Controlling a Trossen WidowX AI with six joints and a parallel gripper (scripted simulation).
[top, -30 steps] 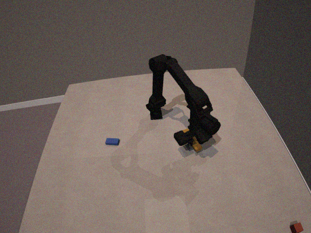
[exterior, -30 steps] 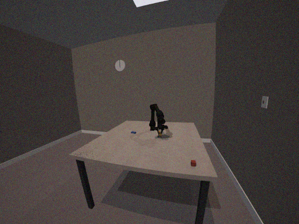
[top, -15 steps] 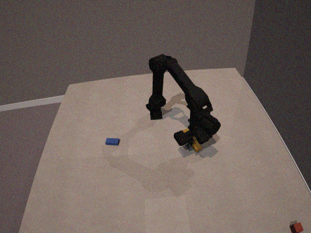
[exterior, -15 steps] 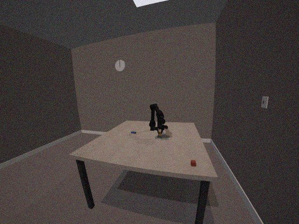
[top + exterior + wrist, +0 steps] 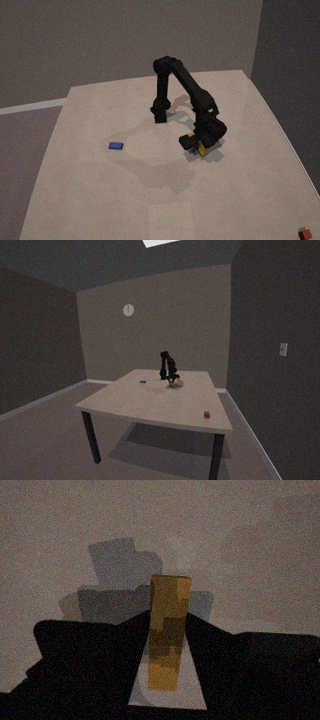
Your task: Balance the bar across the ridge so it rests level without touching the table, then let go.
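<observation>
My gripper tip is now 3 cm past the yellow bar and 1 cm to the left of it. Also, from my gripper tip: blue oblong block (10 cm behind, 40 cm to the right, 4 cm below); then small red cube (47 cm ahead, 34 cm to the left, 3 cm below).
</observation>
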